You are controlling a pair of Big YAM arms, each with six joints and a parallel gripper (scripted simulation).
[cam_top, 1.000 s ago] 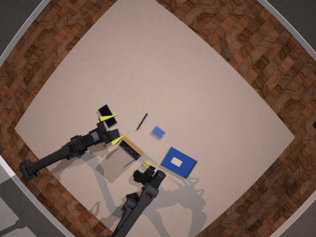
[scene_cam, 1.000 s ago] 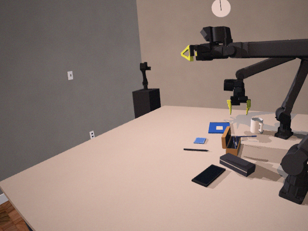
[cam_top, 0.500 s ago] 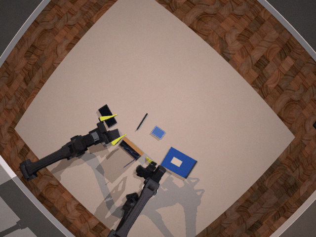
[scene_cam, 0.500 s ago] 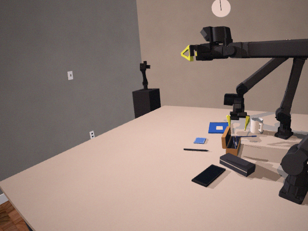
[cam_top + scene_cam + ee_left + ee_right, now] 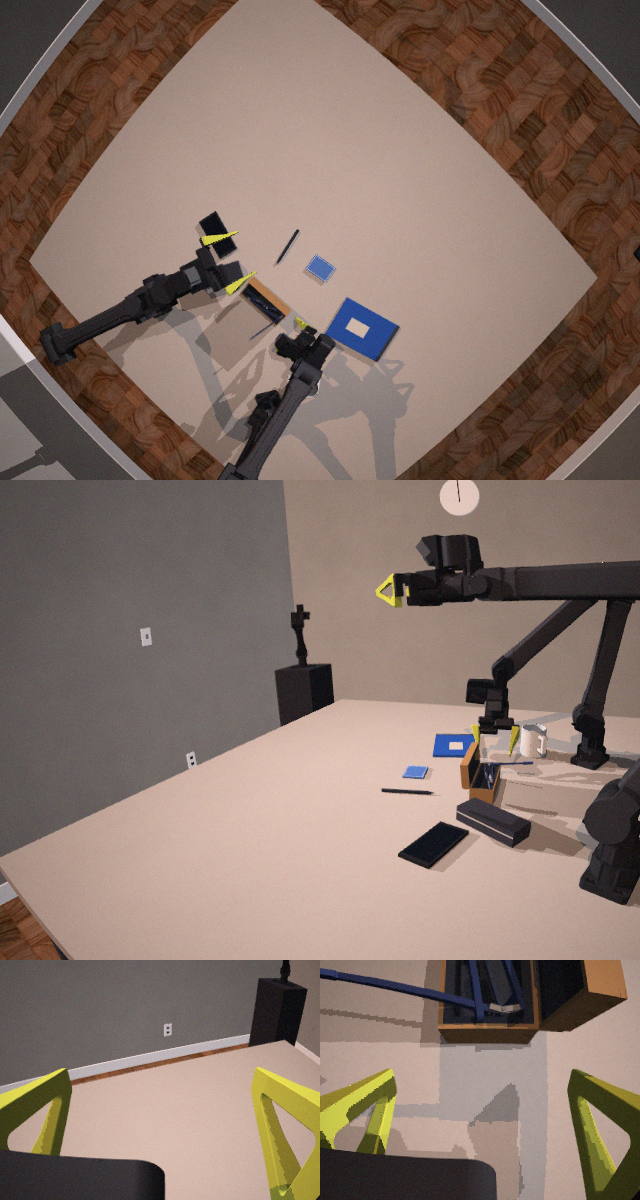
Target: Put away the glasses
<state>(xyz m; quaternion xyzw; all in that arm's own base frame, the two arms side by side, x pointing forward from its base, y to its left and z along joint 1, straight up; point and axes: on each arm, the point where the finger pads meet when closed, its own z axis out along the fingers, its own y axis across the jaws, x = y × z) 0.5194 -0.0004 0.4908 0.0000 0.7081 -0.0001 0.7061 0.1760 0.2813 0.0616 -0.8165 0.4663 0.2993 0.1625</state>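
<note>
The glasses case lies 450 mm below my left hand, 160 mm behind it and 100 mm to the right of it. Round my left hand: white mug 450 mm below, 400 mm to the right, 300 mm behind; then black box 470 mm below, 230 mm behind, 80 mm to the left.
</note>
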